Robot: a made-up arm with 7 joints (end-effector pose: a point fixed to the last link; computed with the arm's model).
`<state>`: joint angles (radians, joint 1 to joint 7).
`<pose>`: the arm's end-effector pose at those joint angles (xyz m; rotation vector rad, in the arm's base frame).
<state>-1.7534 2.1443 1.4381 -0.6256 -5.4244 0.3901 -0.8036</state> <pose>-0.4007 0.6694 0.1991 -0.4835 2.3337 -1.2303</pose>
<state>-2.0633 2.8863 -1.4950 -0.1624 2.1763 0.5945 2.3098</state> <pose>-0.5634 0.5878 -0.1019 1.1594 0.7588 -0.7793</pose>
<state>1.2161 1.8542 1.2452 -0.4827 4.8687 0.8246 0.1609</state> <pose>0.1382 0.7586 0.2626 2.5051 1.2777 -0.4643</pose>
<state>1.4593 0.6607 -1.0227 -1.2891 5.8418 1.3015 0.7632</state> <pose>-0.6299 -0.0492 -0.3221 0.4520 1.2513 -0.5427</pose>
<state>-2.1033 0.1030 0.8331 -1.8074 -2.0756 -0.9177 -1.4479</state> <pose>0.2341 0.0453 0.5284 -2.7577 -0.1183 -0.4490</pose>
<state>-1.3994 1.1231 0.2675 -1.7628 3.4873 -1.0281 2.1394</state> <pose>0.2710 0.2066 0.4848 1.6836 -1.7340 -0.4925</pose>
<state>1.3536 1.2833 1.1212 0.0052 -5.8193 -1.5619 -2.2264</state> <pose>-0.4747 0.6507 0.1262 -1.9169 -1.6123 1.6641</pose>
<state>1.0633 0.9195 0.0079 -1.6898 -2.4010 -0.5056 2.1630</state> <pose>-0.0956 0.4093 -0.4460 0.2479 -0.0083 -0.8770</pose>
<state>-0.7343 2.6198 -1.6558 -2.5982 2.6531 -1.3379 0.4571</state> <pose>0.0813 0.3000 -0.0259 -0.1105 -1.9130 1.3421</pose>
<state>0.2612 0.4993 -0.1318 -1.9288 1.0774 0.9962 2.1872</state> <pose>0.3262 0.1426 -0.4107 -0.9154 0.4284 2.0323</pose>
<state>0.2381 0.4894 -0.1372 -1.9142 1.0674 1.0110 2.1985</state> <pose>0.3357 0.1373 -0.4107 -0.9051 0.4366 2.0331</pose>
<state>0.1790 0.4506 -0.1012 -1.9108 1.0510 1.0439 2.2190</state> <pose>0.3630 0.1321 -0.3901 -0.9570 0.4292 2.0268</pose>
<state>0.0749 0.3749 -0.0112 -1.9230 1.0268 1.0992 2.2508</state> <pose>0.4054 0.1282 -0.3413 -1.0878 0.4110 2.0108</pose>
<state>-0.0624 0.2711 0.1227 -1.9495 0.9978 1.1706 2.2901</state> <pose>0.4454 0.1278 -0.2716 -1.2769 0.4015 1.9848</pose>
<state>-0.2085 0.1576 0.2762 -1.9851 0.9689 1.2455 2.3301</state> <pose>0.4677 0.1317 -0.2013 -1.4816 0.4181 1.9526</pose>
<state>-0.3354 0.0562 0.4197 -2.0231 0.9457 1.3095 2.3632</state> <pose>0.4720 0.1381 -0.1490 -1.6594 0.4573 1.9214</pose>
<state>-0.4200 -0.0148 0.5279 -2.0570 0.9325 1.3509 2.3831</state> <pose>0.4663 0.1452 -0.1204 -1.7853 0.4935 1.8987</pose>
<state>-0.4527 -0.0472 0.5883 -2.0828 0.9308 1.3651 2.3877</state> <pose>0.4573 0.1526 -0.1105 -1.8572 0.5008 1.8879</pose>
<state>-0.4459 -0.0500 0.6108 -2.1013 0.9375 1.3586 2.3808</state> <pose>0.4479 0.1605 -0.1110 -1.8911 0.4784 1.8853</pose>
